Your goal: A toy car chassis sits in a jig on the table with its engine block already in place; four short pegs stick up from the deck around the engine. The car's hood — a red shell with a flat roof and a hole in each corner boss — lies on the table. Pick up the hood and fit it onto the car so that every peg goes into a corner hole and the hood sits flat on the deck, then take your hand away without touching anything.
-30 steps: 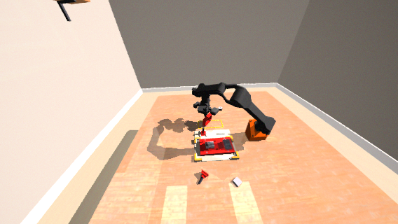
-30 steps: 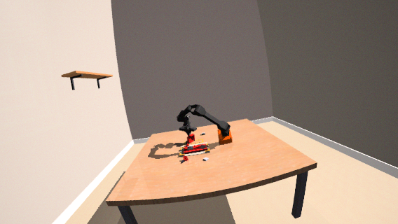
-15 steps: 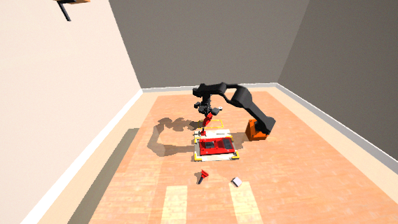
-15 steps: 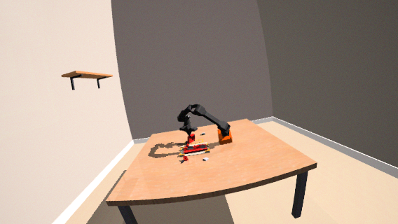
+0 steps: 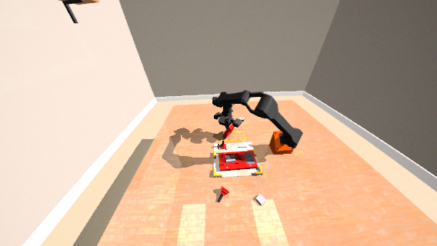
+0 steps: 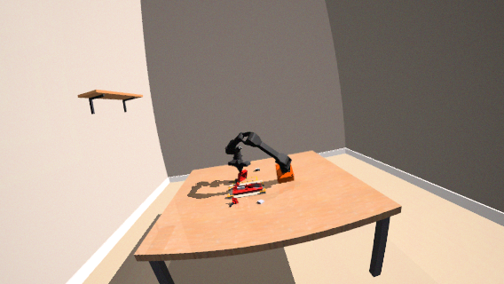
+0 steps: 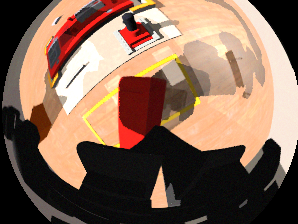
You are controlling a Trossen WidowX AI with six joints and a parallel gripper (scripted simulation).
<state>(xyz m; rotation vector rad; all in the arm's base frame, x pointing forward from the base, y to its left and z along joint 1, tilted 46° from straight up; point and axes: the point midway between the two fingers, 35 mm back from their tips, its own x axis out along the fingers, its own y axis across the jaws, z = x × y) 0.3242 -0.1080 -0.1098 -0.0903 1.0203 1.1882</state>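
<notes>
Right now my gripper tip is 10 mm to the right of the red hood, 10 mm past it and 10 mm above it. Round my gripper tip: cream jig: 210 mm to the left, 40 mm below, 20 mm behind; then white block: 430 mm to the left, 100 mm behind, 50 mm below.
</notes>
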